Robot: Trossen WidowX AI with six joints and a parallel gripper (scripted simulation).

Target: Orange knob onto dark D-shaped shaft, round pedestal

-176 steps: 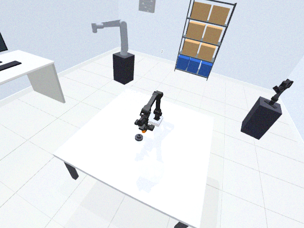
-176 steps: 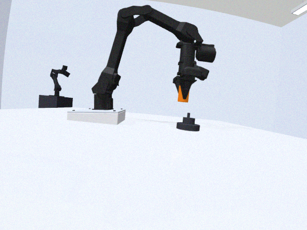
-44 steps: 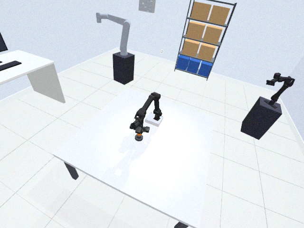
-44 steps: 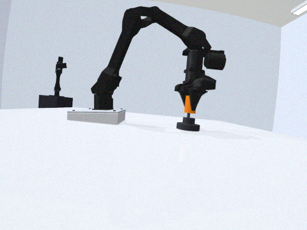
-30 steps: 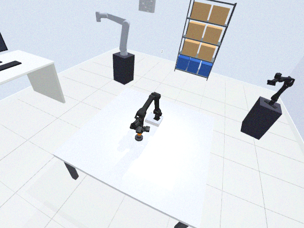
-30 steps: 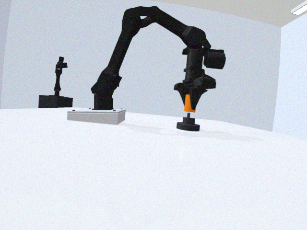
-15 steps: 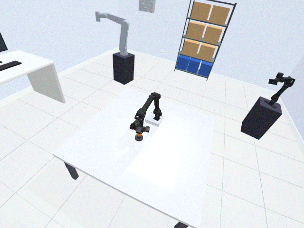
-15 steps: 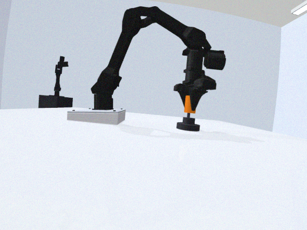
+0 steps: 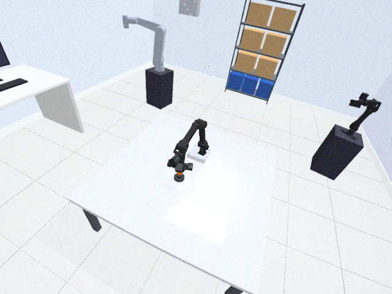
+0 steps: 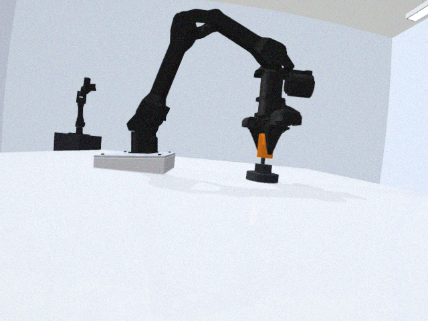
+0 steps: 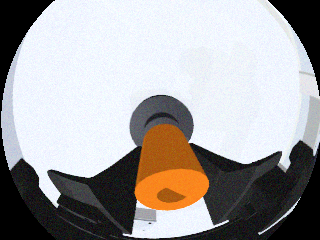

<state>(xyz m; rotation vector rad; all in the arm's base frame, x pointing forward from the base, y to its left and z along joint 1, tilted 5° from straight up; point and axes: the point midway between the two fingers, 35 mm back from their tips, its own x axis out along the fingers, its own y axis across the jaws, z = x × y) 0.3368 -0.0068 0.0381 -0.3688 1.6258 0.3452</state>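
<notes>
Right now my gripper tip is 20 mm below the orange knob. Also, from my gripper tip: round dark pedestal: 40 mm below.
</notes>
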